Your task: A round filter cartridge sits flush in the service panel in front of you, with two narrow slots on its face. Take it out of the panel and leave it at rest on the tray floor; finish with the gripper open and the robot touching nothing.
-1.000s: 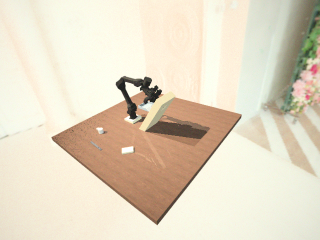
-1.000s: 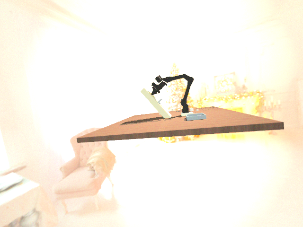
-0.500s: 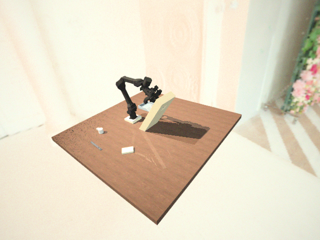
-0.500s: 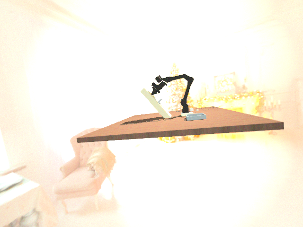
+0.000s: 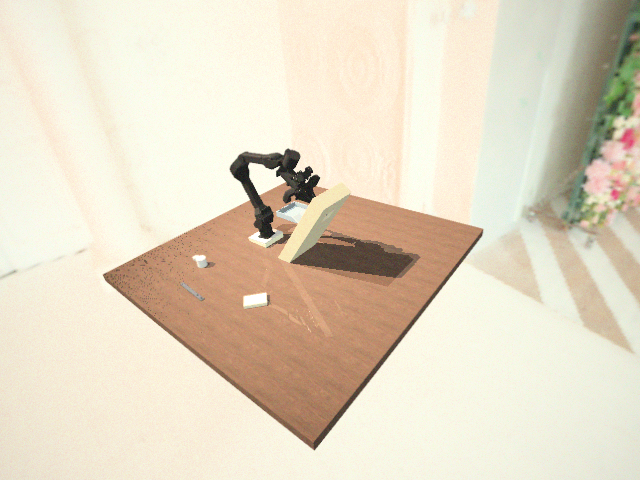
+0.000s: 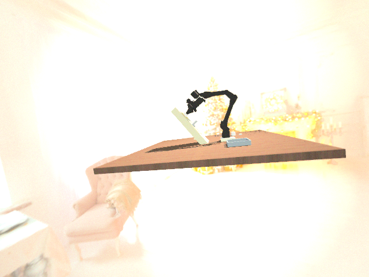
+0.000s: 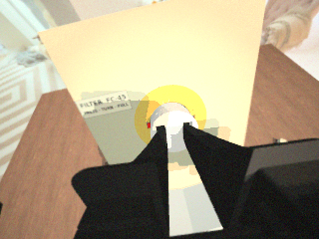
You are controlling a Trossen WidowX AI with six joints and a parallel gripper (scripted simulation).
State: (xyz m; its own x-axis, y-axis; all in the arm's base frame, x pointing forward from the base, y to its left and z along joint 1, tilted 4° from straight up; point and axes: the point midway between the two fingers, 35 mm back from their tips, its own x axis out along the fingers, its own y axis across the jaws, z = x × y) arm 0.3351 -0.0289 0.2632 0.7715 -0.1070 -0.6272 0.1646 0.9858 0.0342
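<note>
The light blue tray lies 380 mm behind my gripper tip, 320 mm to the left of it and 280 mm below it. Round my gripper tip: round white filter cartridge (10 mm below, 10 mm ahead); flat white block (350 mm to the right, 280 mm below, 80 mm behind).
</note>
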